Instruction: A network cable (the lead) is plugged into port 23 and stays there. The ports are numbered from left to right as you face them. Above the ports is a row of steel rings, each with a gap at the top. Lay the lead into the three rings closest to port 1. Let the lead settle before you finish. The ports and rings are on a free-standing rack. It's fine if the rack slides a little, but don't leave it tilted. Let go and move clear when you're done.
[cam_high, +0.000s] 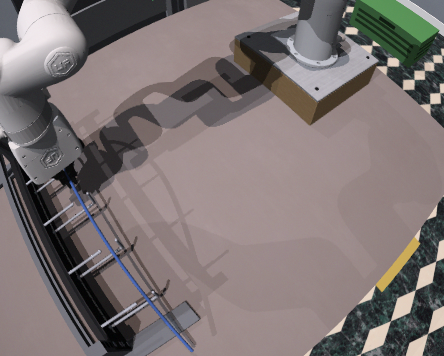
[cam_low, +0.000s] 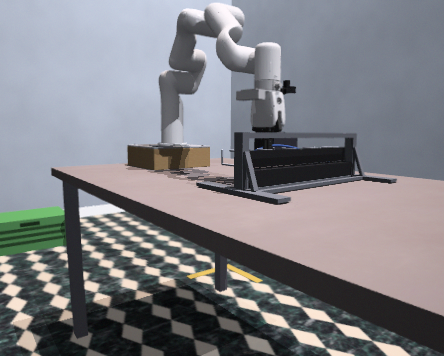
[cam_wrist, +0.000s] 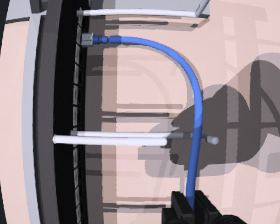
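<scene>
Now: hand 90 mm short of the rack, 60 mm to the right of it and 40 mm above it.
</scene>
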